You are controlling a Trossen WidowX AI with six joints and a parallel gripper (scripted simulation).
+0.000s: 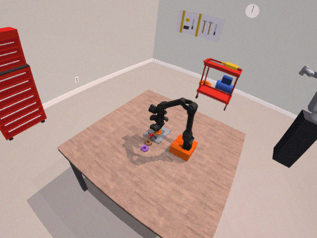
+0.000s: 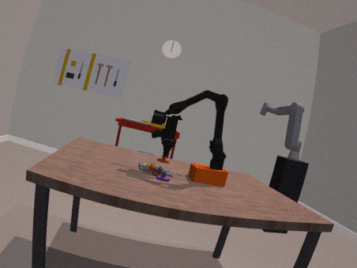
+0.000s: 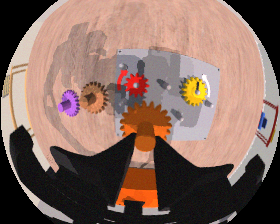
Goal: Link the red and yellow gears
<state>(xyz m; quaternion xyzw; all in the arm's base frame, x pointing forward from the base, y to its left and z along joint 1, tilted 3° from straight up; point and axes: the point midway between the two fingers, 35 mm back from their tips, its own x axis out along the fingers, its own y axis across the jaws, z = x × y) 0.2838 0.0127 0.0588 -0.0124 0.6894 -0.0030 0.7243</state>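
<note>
The orange gear lies 10 mm below my gripper tip. Also, from my gripper tip: red gear 50 mm ahead, 20 mm to the left, 70 mm below; brown gear 10 mm ahead, 110 mm to the left, 70 mm below; yellow gear 50 mm ahead, 80 mm to the right, 70 mm below.
</note>
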